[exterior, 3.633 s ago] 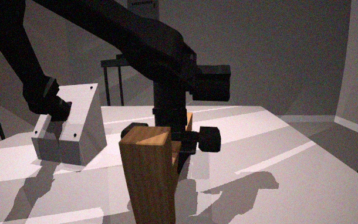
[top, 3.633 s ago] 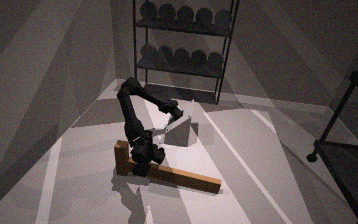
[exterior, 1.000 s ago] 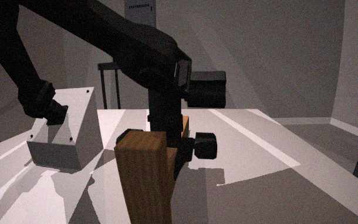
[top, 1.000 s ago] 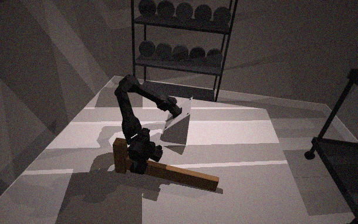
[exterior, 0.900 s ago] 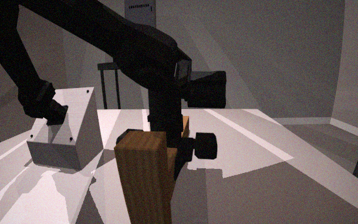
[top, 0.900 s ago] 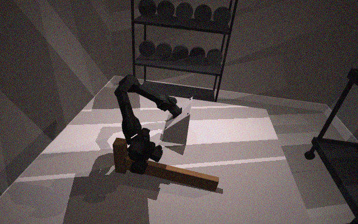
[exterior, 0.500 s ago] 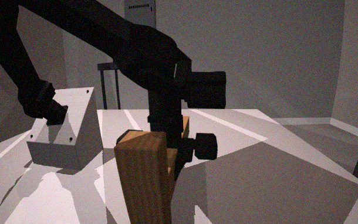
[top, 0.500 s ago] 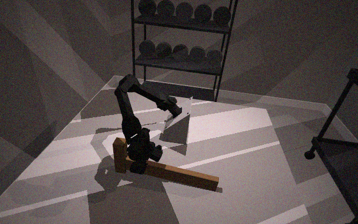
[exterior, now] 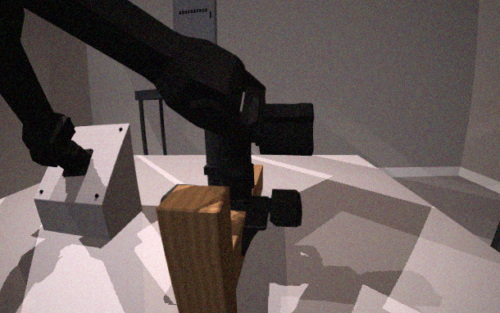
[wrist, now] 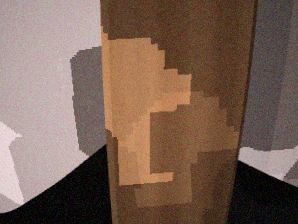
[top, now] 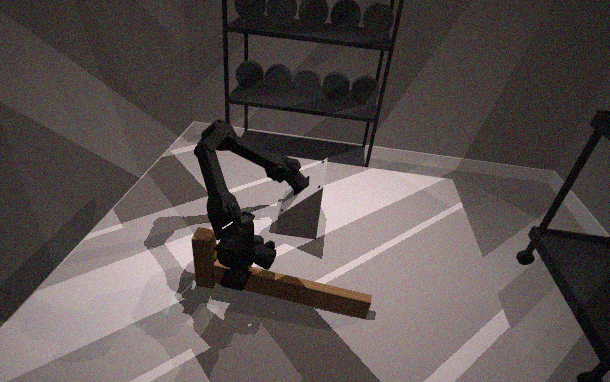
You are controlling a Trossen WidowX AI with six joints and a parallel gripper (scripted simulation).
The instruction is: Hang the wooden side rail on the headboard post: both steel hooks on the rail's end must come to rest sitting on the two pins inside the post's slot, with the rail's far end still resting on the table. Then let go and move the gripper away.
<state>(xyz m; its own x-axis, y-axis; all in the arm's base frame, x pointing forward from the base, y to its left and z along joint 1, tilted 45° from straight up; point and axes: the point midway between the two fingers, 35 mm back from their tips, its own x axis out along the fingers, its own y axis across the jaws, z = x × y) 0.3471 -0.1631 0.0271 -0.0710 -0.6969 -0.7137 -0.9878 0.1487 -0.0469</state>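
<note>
Now: the headboard post 110 mm to the right of my gripper tip, 50 mm above it and 20 mm behind it.
</note>
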